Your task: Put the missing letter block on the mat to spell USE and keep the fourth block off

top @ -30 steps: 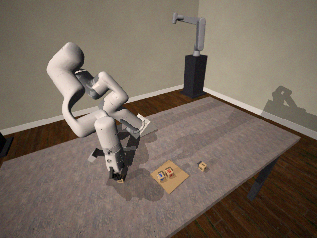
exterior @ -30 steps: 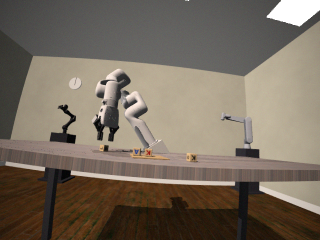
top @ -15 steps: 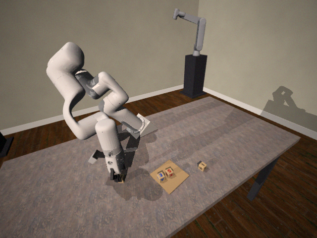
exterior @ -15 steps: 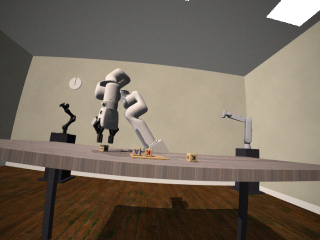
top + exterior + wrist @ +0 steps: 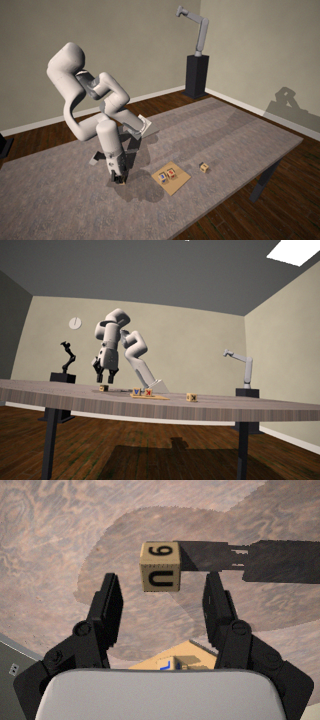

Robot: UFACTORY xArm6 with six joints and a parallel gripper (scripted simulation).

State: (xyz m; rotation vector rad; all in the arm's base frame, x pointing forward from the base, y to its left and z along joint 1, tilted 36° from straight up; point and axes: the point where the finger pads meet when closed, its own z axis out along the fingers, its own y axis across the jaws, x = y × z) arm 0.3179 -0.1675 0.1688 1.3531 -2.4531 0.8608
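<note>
Right now my hand is 4 cm above the block. Also, from my hand: tan mat 21 cm to the left, 10 cm ahead, 5 cm below.
</note>
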